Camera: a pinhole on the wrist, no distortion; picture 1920 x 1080 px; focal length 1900.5 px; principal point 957.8 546.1 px. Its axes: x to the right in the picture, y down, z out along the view. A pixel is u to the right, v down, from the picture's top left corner.
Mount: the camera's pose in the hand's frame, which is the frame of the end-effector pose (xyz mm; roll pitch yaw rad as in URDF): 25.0 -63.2 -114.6 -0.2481 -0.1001 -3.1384
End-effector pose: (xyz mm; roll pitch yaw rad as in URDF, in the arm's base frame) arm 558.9 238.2 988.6 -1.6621 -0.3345 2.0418
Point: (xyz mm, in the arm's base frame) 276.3 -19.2 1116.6
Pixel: 1460.2 576.2
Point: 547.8 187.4 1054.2
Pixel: 1736.4 275.5
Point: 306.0 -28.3 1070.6
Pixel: 1638.5 442.3
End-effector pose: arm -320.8 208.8 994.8 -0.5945 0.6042 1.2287
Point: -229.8 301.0 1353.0
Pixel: 1761.8 962.8
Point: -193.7 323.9 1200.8
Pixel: 1245.2 1009.1
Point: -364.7 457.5 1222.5
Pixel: 1037.4 102.5
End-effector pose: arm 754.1 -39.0 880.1 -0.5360 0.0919 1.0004
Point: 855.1 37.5 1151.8
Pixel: 775.4 712.6
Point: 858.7 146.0 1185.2
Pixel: 429.7 492.7
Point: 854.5 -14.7 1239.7
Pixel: 1062.8 916.5
